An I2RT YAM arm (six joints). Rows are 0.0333 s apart.
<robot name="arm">
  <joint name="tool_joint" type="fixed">
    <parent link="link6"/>
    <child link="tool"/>
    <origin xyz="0 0 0" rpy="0 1.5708 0"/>
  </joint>
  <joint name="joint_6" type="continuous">
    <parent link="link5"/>
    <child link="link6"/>
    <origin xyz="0.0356 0 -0.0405" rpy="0 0 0"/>
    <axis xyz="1 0 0"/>
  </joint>
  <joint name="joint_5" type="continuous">
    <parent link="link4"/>
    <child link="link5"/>
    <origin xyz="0.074 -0.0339 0.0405" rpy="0 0 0"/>
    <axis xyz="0 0 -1"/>
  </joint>
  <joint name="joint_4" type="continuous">
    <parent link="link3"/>
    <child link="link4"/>
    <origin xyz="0.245 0.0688 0.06" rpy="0 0 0"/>
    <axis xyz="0 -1 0"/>
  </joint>
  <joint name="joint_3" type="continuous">
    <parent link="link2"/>
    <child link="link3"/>
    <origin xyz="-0.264 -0.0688 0" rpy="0 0 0"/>
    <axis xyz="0 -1 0"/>
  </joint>
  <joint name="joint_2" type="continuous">
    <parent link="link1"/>
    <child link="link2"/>
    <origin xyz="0.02 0.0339 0.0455" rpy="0 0 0"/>
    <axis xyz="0 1 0"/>
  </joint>
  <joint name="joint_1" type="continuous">
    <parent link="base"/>
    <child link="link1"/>
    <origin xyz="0 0 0.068" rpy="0 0 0"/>
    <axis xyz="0 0 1"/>
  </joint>
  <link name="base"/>
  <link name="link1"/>
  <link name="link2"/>
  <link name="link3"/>
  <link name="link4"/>
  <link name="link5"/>
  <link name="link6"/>
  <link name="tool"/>
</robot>
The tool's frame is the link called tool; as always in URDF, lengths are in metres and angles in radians. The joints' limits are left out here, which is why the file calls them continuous.
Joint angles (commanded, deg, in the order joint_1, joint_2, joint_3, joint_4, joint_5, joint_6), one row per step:
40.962 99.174 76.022 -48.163 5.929 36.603
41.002 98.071 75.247 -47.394 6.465 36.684
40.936 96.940 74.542 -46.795 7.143 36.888
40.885 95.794 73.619 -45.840 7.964 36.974
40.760 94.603 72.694 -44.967 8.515 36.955
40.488 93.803 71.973 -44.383 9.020 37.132
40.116 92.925 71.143 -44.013 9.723 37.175
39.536 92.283 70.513 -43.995 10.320 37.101
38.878 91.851 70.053 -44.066 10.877 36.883
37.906 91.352 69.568 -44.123 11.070 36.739
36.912 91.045 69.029 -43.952 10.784 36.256
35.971 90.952 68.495 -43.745 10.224 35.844
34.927 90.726 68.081 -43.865 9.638 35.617
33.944 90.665 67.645 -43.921 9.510 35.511
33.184 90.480 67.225 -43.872 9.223 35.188
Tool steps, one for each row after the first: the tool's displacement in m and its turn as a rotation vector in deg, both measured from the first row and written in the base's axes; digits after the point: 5 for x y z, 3 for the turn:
-0.00207 -0.00192 0.00291 0.363 -1.149 -0.213
-0.00386 -0.00454 0.00617 0.621 -2.313 -0.703
-0.00562 -0.00714 0.00861 0.846 -3.693 -1.130
-0.00744 -0.01012 0.01114 1.199 -4.889 -1.451
-0.00811 -0.01319 0.01230 1.333 -5.674 -2.083
-0.00900 -0.01732 0.01314 1.110 -6.414 -2.760
-0.00895 -0.02205 0.01341 0.647 -6.813 -3.491
-0.00815 -0.02664 0.01334 0.065 -7.103 -4.146
-0.00663 -0.03255 0.01345 -0.215 -7.202 -5.053
-0.00478 -0.03789 0.01239 -0.289 -7.041 -5.494
-0.00284 -0.04254 0.01024 -0.236 -6.581 -5.841
-0.00116 -0.04799 0.00915 -0.136 -6.030 -6.452
0.00071 -0.05317 0.00718 -0.393 -5.628 -7.277
0.00174 -0.05728 0.00601 -0.444 -5.352 -7.629

